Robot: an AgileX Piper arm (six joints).
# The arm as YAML. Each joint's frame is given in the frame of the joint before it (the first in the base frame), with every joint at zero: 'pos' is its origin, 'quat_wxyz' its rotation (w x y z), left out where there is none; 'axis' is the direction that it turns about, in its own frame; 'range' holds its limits. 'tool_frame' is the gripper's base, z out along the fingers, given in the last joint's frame.
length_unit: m
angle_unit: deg
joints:
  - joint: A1
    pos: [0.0, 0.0, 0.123]
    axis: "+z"
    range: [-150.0, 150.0]
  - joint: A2
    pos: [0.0, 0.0, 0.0]
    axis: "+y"
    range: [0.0, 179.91]
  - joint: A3
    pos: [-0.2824, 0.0, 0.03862]
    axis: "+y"
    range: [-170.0, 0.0]
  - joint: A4
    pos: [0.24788, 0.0, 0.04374]
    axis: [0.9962, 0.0, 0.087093]
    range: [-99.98, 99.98]
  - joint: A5
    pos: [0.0, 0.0, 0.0]
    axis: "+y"
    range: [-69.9, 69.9]
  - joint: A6
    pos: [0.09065, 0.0, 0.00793]
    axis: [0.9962, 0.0, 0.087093]
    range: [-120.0, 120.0]
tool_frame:
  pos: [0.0, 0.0, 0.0]
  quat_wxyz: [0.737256, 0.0, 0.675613, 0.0]
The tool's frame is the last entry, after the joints.
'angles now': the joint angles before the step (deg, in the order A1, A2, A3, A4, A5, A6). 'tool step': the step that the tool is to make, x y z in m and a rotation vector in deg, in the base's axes. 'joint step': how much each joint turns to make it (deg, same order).
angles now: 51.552 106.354 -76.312 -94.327 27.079 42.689
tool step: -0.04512 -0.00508 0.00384 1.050 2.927 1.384
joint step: 5.108 -6.370 7.379 4.186 2.074 0.131
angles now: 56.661 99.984 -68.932 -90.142 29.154 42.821
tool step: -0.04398 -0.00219 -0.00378 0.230 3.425 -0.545
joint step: 6.575 -4.276 5.536 5.972 4.980 -0.022
